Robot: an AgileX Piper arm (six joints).
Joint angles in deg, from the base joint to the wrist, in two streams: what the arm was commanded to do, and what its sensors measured. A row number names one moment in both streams.
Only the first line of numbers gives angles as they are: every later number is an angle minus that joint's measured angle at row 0.
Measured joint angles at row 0:
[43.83, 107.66, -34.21, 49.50, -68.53, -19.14]
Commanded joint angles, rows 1 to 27:
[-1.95, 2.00, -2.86, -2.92, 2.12, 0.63]
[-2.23, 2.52, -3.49, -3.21, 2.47, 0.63]
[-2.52, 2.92, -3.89, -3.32, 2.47, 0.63]
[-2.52, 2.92, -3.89, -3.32, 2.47, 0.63]
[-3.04, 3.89, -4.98, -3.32, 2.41, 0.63]
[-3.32, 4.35, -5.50, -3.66, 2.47, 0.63]
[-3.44, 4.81, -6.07, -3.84, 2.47, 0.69]
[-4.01, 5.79, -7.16, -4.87, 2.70, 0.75]
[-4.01, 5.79, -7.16, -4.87, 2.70, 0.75]
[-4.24, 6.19, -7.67, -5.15, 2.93, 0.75]
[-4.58, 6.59, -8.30, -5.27, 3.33, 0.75]
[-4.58, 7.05, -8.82, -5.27, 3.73, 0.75]
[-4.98, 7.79, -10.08, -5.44, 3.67, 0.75]
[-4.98, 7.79, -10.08, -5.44, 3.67, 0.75]
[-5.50, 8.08, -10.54, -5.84, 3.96, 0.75]
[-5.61, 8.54, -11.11, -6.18, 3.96, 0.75]
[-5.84, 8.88, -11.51, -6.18, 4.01, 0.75]
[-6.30, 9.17, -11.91, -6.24, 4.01, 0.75]
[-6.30, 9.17, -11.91, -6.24, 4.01, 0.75]
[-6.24, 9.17, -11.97, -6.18, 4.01, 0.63]
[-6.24, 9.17, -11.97, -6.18, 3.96, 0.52]
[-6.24, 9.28, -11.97, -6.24, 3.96, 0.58]
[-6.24, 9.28, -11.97, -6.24, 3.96, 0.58]
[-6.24, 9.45, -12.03, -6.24, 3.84, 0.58]
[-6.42, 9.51, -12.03, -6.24, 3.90, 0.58]
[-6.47, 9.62, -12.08, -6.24, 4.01, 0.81]
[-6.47, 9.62, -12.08, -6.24, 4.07, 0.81]
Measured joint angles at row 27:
[-6.07, 9.45, -11.63, -5.73, 4.24, 0.29]
